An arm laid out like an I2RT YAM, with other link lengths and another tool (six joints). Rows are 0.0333 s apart.
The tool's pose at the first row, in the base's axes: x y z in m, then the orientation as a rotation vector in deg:
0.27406 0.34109 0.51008 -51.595 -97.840 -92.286
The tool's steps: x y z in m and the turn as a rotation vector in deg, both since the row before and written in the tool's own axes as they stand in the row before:
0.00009 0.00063 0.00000 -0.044 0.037 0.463
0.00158 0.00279 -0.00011 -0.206 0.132 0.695
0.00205 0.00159 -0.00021 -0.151 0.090 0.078
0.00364 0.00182 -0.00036 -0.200 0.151 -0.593
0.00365 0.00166 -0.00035 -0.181 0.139 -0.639
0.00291 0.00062 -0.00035 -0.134 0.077 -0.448
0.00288 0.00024 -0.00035 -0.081 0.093 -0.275
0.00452 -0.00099 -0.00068 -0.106 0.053 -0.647
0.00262 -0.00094 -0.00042 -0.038 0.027 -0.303
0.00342 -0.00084 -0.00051 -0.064 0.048 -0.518
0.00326 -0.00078 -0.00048 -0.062 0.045 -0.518
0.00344 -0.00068 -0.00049 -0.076 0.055 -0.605
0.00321 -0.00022 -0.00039 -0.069 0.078 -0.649
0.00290 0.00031 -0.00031 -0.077 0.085 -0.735
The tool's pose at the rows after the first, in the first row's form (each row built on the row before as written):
0.27452 0.34111 0.51052 -51.913 -97.458 -92.035
0.27591 0.34117 0.51341 -52.383 -96.739 -91.810
0.27607 0.34112 0.51601 -52.427 -96.523 -91.925
0.27553 0.34101 0.52006 -51.963 -96.709 -92.541
0.27481 0.34089 0.52402 -51.466 -96.946 -93.165
0.27363 0.34071 0.52677 -51.139 -97.120 -93.605
0.27213 0.34052 0.52926 -50.893 -97.196 -93.882
0.26866 0.34007 0.53236 -50.431 -97.544 -94.420
0.26633 0.33978 0.53391 -50.206 -97.713 -94.661
0.26359 0.33944 0.53615 -49.817 -98.000 -95.072
0.26098 0.33912 0.53828 -49.429 -98.290 -95.480
0.25831 0.33879 0.54059 -48.972 -98.623 -95.959
0.25613 0.33855 0.54297 -48.455 -98.975 -96.463
0.25453 0.33837 0.54542 -47.868 -99.375 -97.031

